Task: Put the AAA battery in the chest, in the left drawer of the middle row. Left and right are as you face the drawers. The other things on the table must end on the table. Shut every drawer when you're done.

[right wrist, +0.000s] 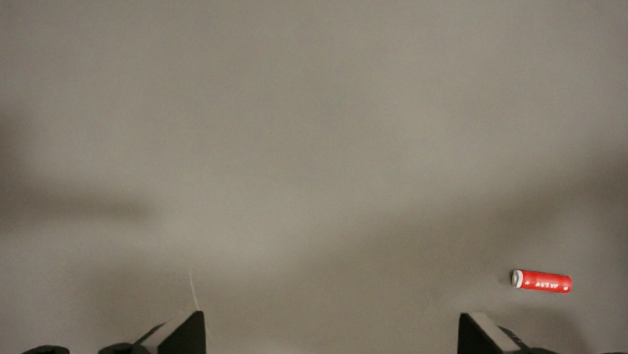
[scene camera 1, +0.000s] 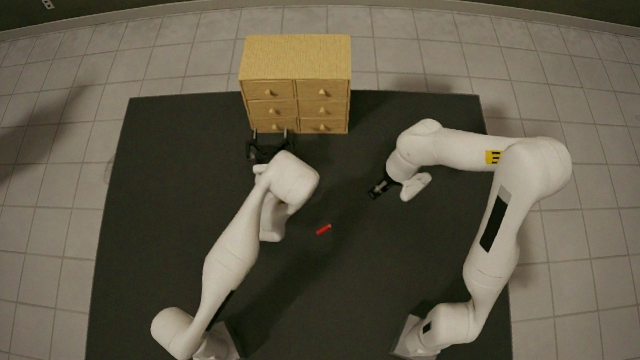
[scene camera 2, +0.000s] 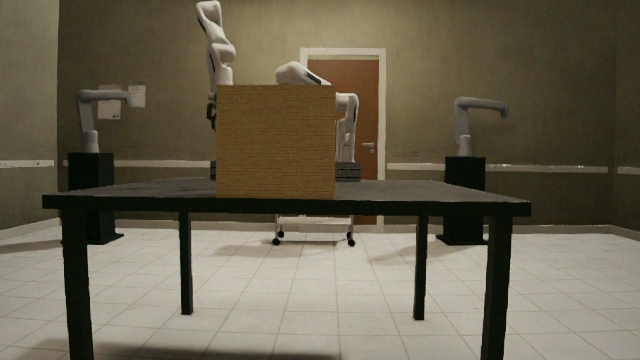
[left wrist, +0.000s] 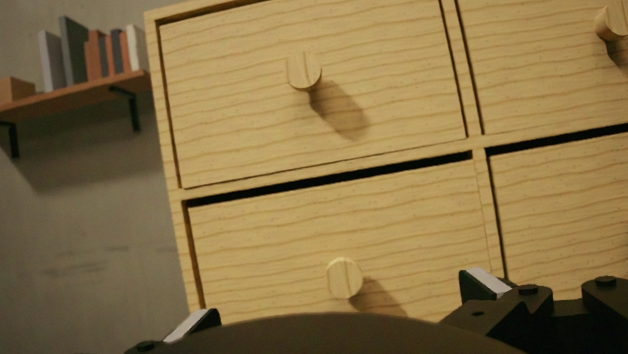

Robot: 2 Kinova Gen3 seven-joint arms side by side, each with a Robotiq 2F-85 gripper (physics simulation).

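Places are measured from the left arm's base along level axes (x back, y right, z up), in metres.
Where they show: left gripper, fingertip midpoint: (scene camera 1: pixel 270 128); right gripper, fingertip midpoint: (right wrist: pixel 330 342) (scene camera 1: pixel 387 184); left arm's base at its link origin: (scene camera 1: pixel 213 346) (scene camera 2: pixel 344 161); right arm's base at its link origin: (scene camera 1: pixel 421 340).
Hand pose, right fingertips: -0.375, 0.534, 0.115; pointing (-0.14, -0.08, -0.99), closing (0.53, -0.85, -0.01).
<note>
Things, the pixels of their top centre, and the offset from my right fingertips, as dx, dy, dz. "spot": a spot on its surface instead.
- red battery at its top centre: (right wrist: pixel 544 285) (scene camera 1: pixel 323 228) +0.035, -0.178, -0.198
- wooden chest at its top centre: (left wrist: pixel 415 10) (scene camera 1: pixel 295 55) (scene camera 2: pixel 279 90) -0.407, -0.201, +0.095
- round knob at a spot on its surface: (left wrist: pixel 344 278) (scene camera 1: pixel 272 113) spot: -0.311, -0.294, -0.061
A red battery (scene camera 1: pixel 323 229) (right wrist: pixel 545 281) lies on the dark table, right of the left arm's wrist; its size marking is too small to read surely. The wooden chest (scene camera 1: pixel 300 55) (scene camera 2: pixel 275 142) stands at the table's back edge. Its middle-row left drawer (scene camera 1: pixel 259 107) (left wrist: pixel 275 240) looks shut, with a round knob (scene camera 1: pixel 273 110) (left wrist: pixel 344 278). All six drawers look shut in scene camera 1. My left gripper (scene camera 1: pixel 270 133) (left wrist: pixel 341 318) is open and empty in front of the chest's left column, its fingers apart either side of the knob. My right gripper (scene camera 1: pixel 376 191) (right wrist: pixel 331 320) is open and empty above the table, to the battery's upper right in scene camera 1.
The left arm (scene camera 1: pixel 232 250) reaches over the table's left half, and the right arm (scene camera 1: pixel 492 270) stands along the right side. A wall shelf (left wrist: pixel 75 95) with books shows behind the chest. Two more arms on black stands (scene camera 2: pixel 91 175) (scene camera 2: pixel 465 185) are in the background.
</note>
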